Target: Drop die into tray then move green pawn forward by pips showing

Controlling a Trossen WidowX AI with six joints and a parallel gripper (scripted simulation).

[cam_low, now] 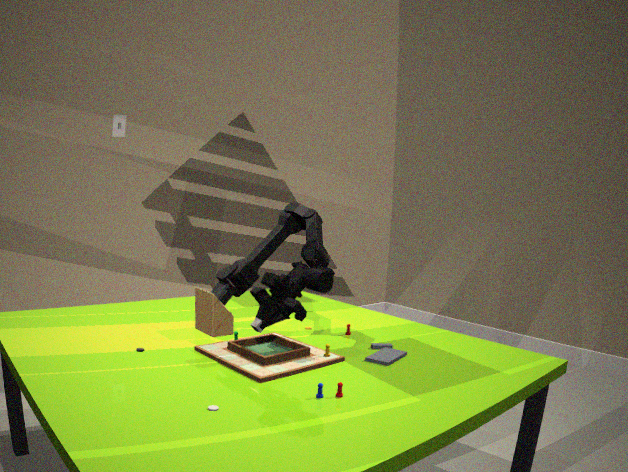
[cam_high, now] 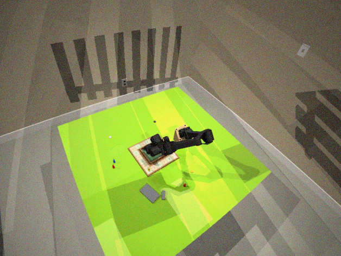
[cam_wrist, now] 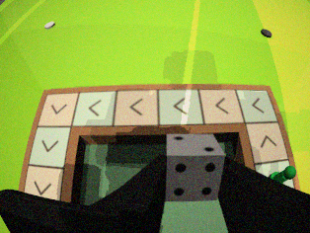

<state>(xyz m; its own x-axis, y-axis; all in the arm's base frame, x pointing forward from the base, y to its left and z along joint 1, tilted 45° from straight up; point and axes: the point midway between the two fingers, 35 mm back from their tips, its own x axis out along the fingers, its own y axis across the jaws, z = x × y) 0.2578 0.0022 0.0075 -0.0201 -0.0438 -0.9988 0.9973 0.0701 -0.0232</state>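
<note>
Now: gripper tip right at the white die. Also, from my gripper tip: green pawn: 10 cm behind, 6 cm below, 1 cm to the right; wooden-rimmed tray: 8 cm below, 3 cm to the left, 1 cm ahead; yellow pawn: 15 cm to the left, 11 cm ahead, 6 cm below.
</note>
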